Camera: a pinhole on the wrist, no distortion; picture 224 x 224 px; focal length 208.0 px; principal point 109.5 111.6 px. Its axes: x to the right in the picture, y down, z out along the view. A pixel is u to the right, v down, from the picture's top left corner.
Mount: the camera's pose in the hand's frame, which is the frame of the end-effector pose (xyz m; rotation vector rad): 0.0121 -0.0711 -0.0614 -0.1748 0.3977 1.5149
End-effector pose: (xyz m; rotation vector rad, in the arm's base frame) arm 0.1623 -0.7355 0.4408 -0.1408 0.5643 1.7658
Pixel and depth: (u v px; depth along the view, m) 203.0 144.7 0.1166
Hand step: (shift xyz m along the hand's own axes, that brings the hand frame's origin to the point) 0.0110 0.0203 0.0299
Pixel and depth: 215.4 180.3 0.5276
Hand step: -0.0818 0.3770 0.3525
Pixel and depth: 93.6 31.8 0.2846
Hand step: 0.1613 0.0031 0.1948
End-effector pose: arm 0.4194 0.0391 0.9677 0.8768 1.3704 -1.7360
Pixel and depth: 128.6 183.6 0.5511
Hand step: -0.0963 0.1828 0.4548
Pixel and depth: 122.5 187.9 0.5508
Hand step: -0.1076 0.1683 0.4618
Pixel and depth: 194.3 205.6 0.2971
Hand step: -0.0767 0.1552 0.1873
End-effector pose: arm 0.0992 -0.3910 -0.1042 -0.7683 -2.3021 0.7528
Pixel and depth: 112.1 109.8 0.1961
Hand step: 0.0423 0.0007 0.1186
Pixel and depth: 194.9 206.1 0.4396
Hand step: -0.1204 0.2650 0.3063
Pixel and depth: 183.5 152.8 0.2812
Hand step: -0.0015 0.1253 0.1698
